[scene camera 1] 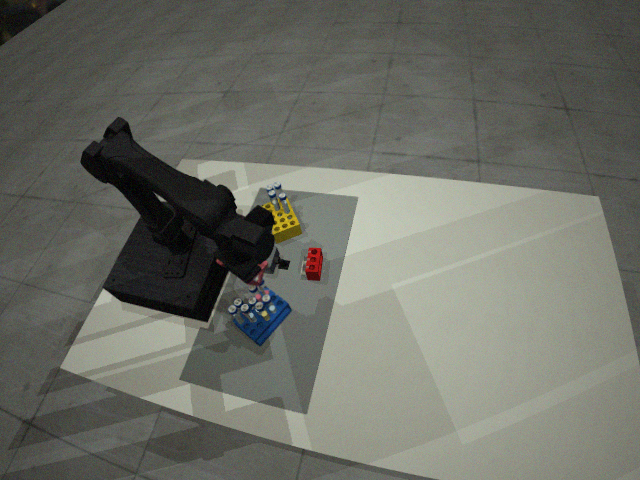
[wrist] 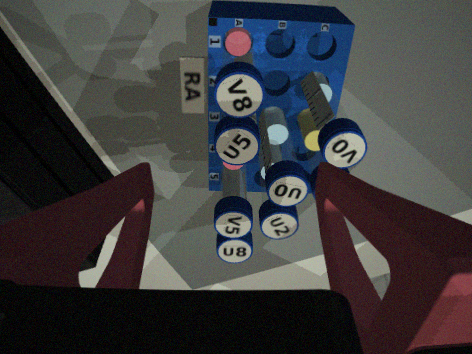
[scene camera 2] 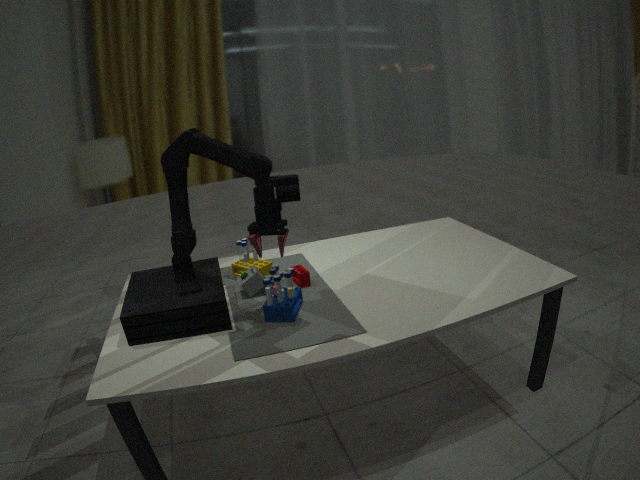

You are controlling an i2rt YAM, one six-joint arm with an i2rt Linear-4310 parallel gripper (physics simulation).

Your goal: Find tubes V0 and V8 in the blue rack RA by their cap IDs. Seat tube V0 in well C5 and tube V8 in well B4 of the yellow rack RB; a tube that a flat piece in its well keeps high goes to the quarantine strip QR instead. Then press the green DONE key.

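Frame: origin at the arm's base, x ahead, y left, z up, level; metres.
Seen in the pictures: gripper, between the fingertips: (scene camera 1: 250,277) (wrist: 234,177) (scene camera 2: 271,257); arm's base, origin of its link: (scene camera 1: 182,247) (scene camera 2: 186,280).
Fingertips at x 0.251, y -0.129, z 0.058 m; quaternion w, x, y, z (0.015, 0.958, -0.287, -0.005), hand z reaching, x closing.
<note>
Offsets run from my fingertips to a thing's top centre. "spot": to the spot under its first point. Level surfaces: height alone.
The blue rack RA {0.002 m ahead, 0.043 m right, 0.109 m down} (scene camera 1: 276,326) (scene camera 2: 279,314) (wrist: 302,65) holds several blue-capped tubes. In the wrist view, the cap of tube V8 {spot: 0.011 m ahead, 0.013 m left, 0.034 m down} (wrist: 239,95) shows at the upper left of the group, and its tube seems to stand in A1. The cap of tube V0 {spot: 0.037 m ahead, 0.034 m right, 0.033 m down} (wrist: 342,147) shows on the right, near column C. My gripper (scene camera 2: 271,256) (wrist: 234,177) is open and empty, high above the mat near rack RA. The yellow rack RB {0.011 m ahead, 0.280 m left, 0.109 m down} (scene camera 1: 289,235) (scene camera 2: 237,269) has several tubes at its far end. The green key {spot: 0.058 m back, 0.131 m left, 0.091 m down} (scene camera 2: 244,276) sits on a grey housing {0.033 m back, 0.139 m left, 0.075 m down} (scene camera 2: 253,284).
A red three-hole block {0.129 m ahead, 0.116 m left, 0.109 m down} (scene camera 1: 313,271) (scene camera 2: 302,277) stands on the grey mat {0.159 m down} (scene camera 1: 289,382) (scene camera 2: 330,320), beyond both racks from the arm base (scene camera 1: 155,289) (scene camera 2: 175,315). Caps U5 {0.004 m back, 0.008 m right, 0.034 m down} (wrist: 236,142), U0 {spot: 0.003 m ahead, 0.042 m right, 0.034 m down} (wrist: 287,189), U2 {spot: 0.011 m back, 0.061 m right, 0.034 m down} (wrist: 279,223), V5 {spot: 0.031 m back, 0.046 m right, 0.034 m down} (wrist: 233,221) and U8 {spot: 0.044 m back, 0.067 m right, 0.034 m down} (wrist: 234,251) crowd around V8 and V0.
</note>
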